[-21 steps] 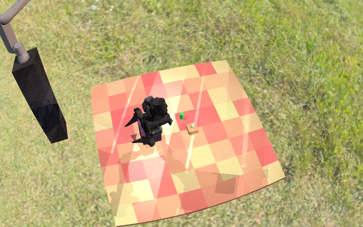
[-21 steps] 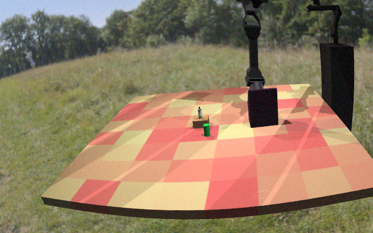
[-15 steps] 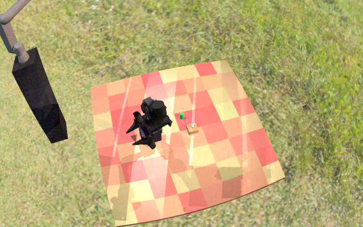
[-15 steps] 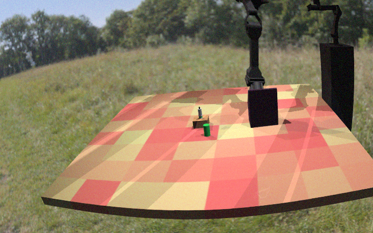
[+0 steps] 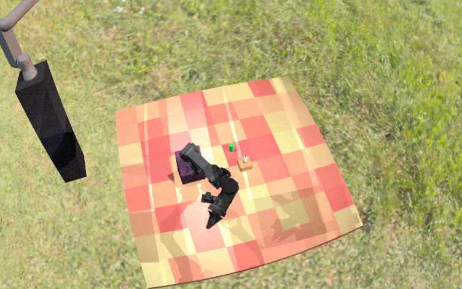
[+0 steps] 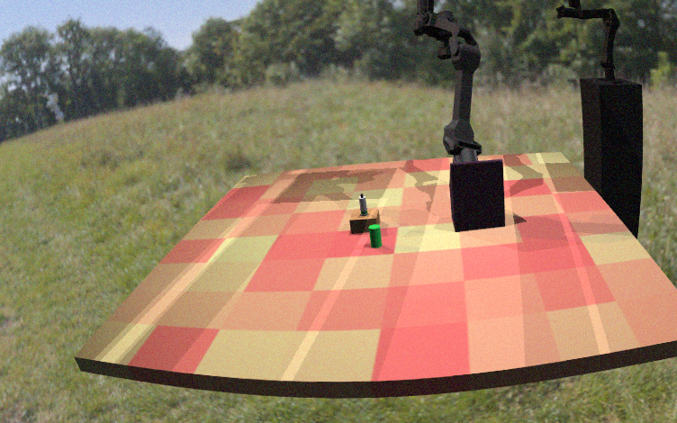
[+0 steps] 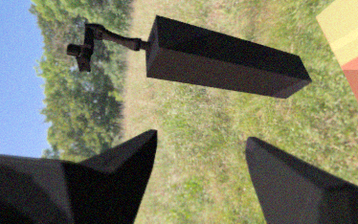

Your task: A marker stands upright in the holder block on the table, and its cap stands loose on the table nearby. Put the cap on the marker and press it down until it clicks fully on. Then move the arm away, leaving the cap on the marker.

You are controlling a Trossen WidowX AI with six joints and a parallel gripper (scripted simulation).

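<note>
Right now my gripper tip is 640 mm to the right of the green marker cap, 440 mm above it and 360 mm short of it.
</note>
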